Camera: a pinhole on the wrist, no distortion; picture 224 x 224 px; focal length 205.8 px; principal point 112.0 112.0 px. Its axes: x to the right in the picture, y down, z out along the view. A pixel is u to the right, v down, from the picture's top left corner.
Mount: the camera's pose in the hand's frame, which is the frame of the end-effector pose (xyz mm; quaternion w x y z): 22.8 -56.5 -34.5 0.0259 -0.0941 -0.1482 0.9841
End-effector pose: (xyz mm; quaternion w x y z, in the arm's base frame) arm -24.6 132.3 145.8 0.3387 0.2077 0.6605 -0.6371
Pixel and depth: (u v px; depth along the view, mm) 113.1 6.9 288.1
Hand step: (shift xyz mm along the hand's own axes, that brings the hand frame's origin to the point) -30.9 1.5 279.2
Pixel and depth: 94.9 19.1 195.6
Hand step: 3.1 -29.6 178.1
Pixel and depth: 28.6 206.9 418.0
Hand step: 103.9 -373.8 330.6
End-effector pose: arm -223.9 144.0 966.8 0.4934 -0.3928 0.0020 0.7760
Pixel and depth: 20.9 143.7 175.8
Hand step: 64.6 -138.9 136.2
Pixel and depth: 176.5 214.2 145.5
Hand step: -51.7 -163.6 72.5
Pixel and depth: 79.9 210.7 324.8
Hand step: 6.2 -302.4 233.1
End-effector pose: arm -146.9 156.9 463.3 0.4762 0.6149 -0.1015 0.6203
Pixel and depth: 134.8 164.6 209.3
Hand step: -41.6 -165.8 141.9
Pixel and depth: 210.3 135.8 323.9
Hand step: -192.3 -173.0 230.9
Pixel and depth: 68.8 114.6 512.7
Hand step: 29.3 -218.2 463.8
